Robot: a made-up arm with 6 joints.
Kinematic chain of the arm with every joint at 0, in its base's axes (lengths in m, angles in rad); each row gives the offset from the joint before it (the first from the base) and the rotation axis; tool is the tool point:
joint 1: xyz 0 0 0.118 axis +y
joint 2: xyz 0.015 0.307 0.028 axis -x
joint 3: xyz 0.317 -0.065 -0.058 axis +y
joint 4: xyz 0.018 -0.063 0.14 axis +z
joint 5: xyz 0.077 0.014 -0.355 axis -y
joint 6: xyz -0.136 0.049 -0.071 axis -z
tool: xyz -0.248 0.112 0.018
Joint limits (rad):
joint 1: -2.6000..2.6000
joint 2: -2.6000..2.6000
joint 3: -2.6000..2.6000
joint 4: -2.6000..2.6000
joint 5: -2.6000..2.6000
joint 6: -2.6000..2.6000
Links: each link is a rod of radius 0.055 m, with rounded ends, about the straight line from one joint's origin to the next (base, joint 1, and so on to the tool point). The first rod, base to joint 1, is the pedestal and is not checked.
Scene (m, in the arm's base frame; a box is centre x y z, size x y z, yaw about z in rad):
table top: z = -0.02
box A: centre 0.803 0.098 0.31 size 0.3 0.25 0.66 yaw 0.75
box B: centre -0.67 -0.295 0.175 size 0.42 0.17 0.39 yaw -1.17
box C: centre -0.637 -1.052 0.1 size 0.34 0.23 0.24 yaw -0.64
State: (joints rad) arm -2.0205 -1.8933 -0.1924 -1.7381 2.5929 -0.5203
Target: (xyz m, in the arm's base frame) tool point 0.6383 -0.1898 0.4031
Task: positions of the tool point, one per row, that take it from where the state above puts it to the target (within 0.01 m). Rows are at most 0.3 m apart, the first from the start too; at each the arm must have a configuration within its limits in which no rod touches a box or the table.
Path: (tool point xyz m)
1: 0.3619 0.7729 0.5814
2: 0.4975 0.5696 0.5149
3: 0.5483 0.3227 0.4265
4: 0.4945 0.0762 0.3176
5: 0.3392 -0.1207 0.1980
6: 0.1089 -0.2278 0.0853
7: 0.2363 -0.2068 0.1222
8: 0.3517 -0.1889 0.1686
9: 0.4522 -0.1772 0.2226
10: 0.5349 -0.1737 0.2816
11: 0.5975 -0.1783 0.3428
12: 0.6383 -0.1898 0.4031

